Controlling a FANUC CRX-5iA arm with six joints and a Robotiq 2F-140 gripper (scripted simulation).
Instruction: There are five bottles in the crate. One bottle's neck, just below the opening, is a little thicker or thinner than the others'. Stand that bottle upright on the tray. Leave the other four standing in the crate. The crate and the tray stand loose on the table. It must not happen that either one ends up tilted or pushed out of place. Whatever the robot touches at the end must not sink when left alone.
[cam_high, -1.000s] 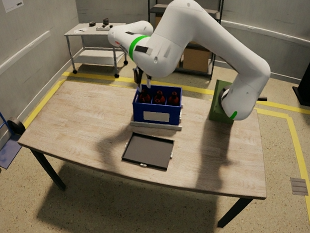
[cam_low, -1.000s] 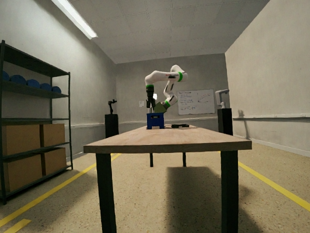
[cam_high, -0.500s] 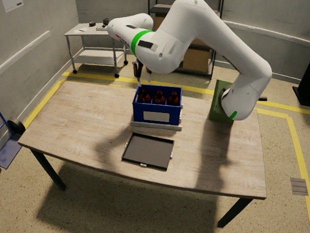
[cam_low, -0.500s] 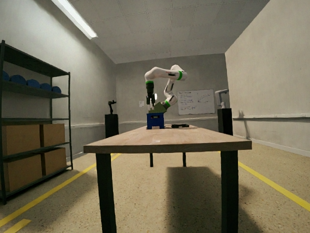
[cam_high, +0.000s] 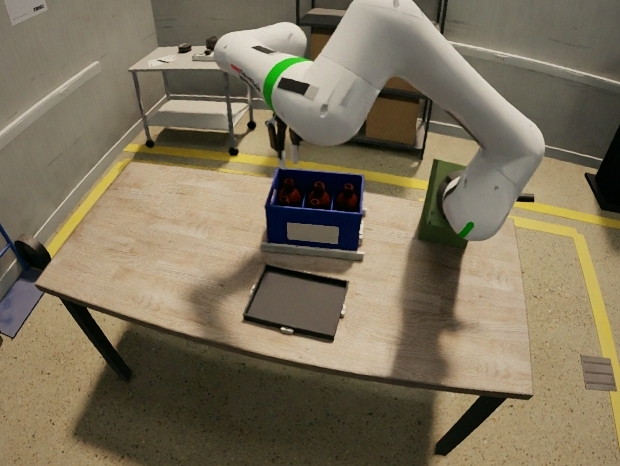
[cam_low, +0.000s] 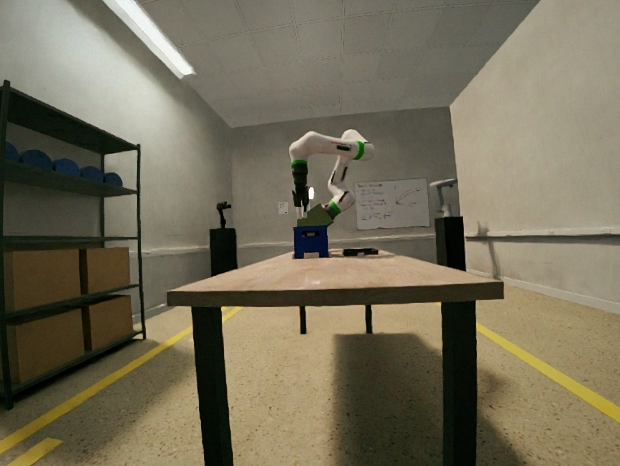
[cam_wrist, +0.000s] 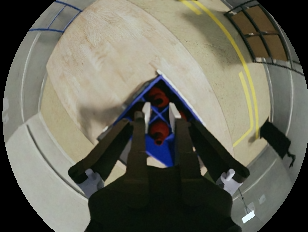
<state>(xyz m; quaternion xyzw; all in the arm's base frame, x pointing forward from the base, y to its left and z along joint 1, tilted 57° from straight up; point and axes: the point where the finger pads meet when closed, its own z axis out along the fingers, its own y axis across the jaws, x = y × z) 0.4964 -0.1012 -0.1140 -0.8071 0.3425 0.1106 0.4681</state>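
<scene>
Now: hand 9 cm past the blue crate, 4 cm to the right of it and 17 cm above it. Also, from my hand: dark tray 9 cm behind, 32 cm to the left, 24 cm below; then bottle 9 cm behind, 17 cm below.
</scene>
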